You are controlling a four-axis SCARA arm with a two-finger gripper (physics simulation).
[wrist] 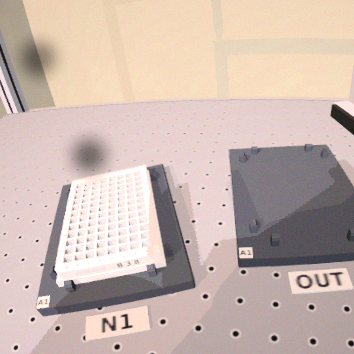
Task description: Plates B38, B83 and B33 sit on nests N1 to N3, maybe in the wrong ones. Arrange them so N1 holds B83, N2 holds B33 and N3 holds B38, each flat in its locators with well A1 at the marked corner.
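Frame: origin at the arm's base, x back, y right, z up, level; centimetres.
Where they show: gripper, fingertip midpoint: (151, 111).
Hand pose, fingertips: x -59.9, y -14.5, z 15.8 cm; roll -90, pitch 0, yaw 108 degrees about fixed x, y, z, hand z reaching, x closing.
Things, the pixels of their top centre, and the offset from my fingertips. "pt": a spot on its surface instead. Level surfaces: height alone.
- white well plate, top centre: (106, 209) dz -11.9, dx -6.8, dy -9.0 cm
- dark nest N1, surface spot: (180, 270) pt dz -13.3, dx -2.5, dy -1.3 cm
- empty dark nest, top centre: (295, 179) dz -12.3, dx -13.1, dy +7.5 cm
- OUT label, surface spot: (320, 280) pt dz -14.4, dx -3.5, dy +9.0 cm
- N1 label, surface spot: (117, 323) pt dz -14.3, dx +2.1, dy -4.8 cm
- perforated table, surface height: dz -14.5 cm
A white well plate (107, 220) marked B38 lies on the dark nest N1 (180, 270) at the lower left, within its small locator posts, and looks flat. The nest's A1 tag is at its near left corner; which corner of the plate is well A1 cannot be made out. Plates B83 and B33 and nests N2 and N3 do not show. One dark finger of my gripper (342, 118) shows at the right edge, above and beyond the nests, away from the plate. The gripper is open, with nothing held; its other finger is outside the view.
An empty dark nest (287, 200) with locator posts and an A1 tag stands to the right of N1, behind the OUT label (320, 280). The N1 label (117, 323) lies before N1. Both nests stand on a perforated table (210, 310). Two blurred dark spots show at the left.
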